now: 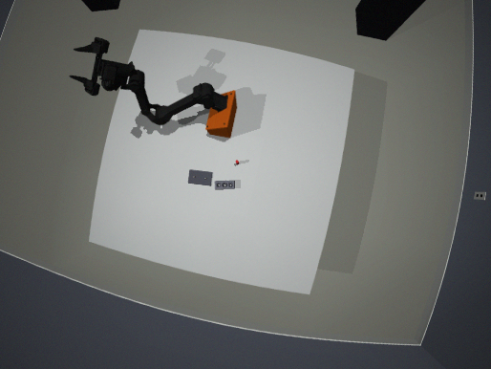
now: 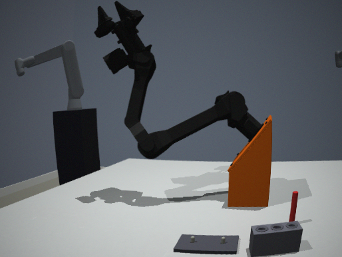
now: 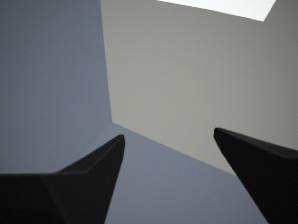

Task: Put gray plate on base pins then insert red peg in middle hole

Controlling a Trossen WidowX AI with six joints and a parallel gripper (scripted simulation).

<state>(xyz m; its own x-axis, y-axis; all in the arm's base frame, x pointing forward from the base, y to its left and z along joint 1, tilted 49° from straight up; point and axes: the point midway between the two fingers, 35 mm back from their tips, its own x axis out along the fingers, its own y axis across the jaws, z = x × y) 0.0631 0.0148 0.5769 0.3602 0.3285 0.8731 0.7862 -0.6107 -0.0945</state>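
My gripper tip is now 34 cm short of the gray plate, 46 cm to the right of it and 57 cm above it. The rest, counted from my gripper tip: red peg 23 cm ahead, 52 cm to the left, 57 cm below; base 32 cm ahead, 33 cm to the left, 60 cm below.
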